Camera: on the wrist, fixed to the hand. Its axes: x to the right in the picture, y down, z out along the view.
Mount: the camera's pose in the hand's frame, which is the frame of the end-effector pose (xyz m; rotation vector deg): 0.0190 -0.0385 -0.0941 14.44 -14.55 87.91
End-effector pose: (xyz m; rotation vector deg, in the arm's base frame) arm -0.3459 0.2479 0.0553 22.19 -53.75 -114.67
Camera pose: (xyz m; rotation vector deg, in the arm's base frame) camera -0.3249 0.2012 -0.0346 -23.71 -63.13 -29.80
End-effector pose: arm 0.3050 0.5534 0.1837 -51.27 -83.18 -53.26
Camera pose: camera 0.3056 0.4522 0.2052 -88.14 -36.81 29.26
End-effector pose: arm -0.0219 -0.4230 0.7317 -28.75 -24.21 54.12
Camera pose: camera 0.0647 -0.4464 0.6803 -24.35 -3.43 144.47
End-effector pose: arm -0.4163 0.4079 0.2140 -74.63 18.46 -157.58
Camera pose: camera -0.5004 0.4569 0.1790 -41.39 33.24 -72.34
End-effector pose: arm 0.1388 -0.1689 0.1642 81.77 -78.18 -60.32
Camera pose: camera 0.2404 -0.1838 0.1514 3.83 -123.54 -0.07
